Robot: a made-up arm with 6 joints.
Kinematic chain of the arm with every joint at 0, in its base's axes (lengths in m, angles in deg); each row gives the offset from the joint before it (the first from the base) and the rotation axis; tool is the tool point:
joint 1: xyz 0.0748 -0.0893 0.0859 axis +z
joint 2: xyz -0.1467 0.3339 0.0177 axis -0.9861 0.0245 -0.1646
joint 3: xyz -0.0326 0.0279 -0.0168 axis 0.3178 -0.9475 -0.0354
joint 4: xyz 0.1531 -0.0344 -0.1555 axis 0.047 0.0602 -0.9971
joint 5: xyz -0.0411 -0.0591 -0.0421 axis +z
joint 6: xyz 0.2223 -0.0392 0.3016 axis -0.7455 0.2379 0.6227
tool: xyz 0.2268 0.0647 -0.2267
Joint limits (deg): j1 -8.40..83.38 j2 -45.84..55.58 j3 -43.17..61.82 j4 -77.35..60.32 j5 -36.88..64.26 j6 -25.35..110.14
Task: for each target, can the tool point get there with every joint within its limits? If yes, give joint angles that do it. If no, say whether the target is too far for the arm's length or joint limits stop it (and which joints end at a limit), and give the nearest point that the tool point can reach.
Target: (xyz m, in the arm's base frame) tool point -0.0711 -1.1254 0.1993
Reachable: no: joint limits stop it (at a limit: joint 1, joint 4, joint 5, joint 6) | nearest point -0.0271 -0.4833 0.2722 | short by 0.648 m
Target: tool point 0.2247 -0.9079 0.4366
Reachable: no: joint limits stop it (at a limit: joint 1, joint 5, joint 6) | nearest point -0.0192 -0.4770 0.2788 | short by 0.520 m
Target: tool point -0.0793 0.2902 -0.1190
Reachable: yes | joints 74.22 -19.99 1.68 -5.71 -18.68 40.62
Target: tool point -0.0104 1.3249 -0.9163
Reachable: no: too far | nearest point 0.0307 0.6425 -0.2461 | short by 0.957 m
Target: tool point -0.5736 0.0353 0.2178
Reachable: yes | joints 74.35 -27.59 41.52 -50.42 55.96 30.67
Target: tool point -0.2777 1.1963 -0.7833
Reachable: no: too far | nearest point -0.1217 0.6274 -0.2356 | short by 0.805 m
